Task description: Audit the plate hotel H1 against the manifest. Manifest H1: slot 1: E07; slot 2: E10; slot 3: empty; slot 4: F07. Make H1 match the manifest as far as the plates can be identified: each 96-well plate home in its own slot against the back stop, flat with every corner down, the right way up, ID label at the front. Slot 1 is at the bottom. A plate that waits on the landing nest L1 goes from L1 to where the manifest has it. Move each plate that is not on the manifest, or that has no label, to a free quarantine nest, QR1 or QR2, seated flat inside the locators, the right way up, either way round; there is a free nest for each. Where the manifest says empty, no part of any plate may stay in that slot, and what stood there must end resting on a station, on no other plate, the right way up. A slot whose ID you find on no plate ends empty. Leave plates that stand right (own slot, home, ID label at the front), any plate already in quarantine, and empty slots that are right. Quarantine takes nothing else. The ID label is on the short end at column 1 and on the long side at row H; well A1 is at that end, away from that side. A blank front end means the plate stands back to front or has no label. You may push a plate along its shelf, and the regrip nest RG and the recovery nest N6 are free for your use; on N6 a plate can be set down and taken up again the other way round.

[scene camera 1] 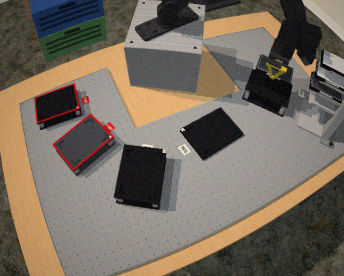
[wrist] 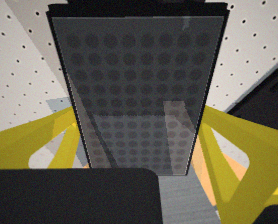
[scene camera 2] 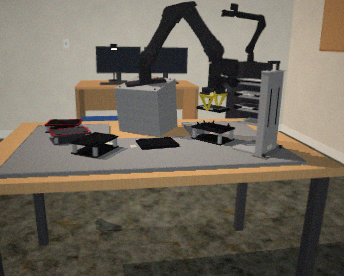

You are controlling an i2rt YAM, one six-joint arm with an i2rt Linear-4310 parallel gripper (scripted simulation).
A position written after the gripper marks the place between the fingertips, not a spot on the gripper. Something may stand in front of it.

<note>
In view: the gripper (wrist: 138, 111), a flat black N6 pad (scene camera 1: 212, 131) and a black regrip nest RG (scene camera 1: 271, 89).
</note>
